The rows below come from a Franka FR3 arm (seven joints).
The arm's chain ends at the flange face. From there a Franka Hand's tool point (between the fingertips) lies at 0.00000 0.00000 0.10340 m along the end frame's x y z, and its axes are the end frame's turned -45 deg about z.
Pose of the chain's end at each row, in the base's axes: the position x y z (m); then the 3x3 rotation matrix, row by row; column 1 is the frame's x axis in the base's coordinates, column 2 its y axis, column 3 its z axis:
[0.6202 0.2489 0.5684], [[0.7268 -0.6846 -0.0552], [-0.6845 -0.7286 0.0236], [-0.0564 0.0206 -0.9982]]
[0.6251 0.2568 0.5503], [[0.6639 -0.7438 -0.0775], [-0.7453 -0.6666 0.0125], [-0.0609 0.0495 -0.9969]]
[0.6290 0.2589 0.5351], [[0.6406 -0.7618 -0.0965], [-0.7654 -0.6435 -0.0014], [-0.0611 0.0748 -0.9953]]
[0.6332 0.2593 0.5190], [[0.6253 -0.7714 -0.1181], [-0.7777 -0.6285 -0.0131], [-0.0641 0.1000 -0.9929]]
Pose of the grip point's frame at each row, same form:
[0.6145 0.2513 0.4652], [[0.9980 0.0298 -0.0552], [0.0312 -0.9992 0.0236], [-0.0544 -0.0253 -0.9982]]
[0.6171 0.2581 0.4472], [[0.9954 -0.0565 -0.0775], [-0.0556 -0.9984 0.0125], [-0.0781 -0.0081 -0.9969]]
[0.6190 0.2588 0.4322], [[0.9916 -0.0857 -0.0965], [-0.0862 -0.9962 -0.0014], [-0.0961 0.0097 -0.9953]]
[0.6210 0.2579 0.4163], [[0.9876 -0.1033 -0.1181], [-0.1055 -0.9943 -0.0131], [-0.1160 0.0254 -0.9929]]

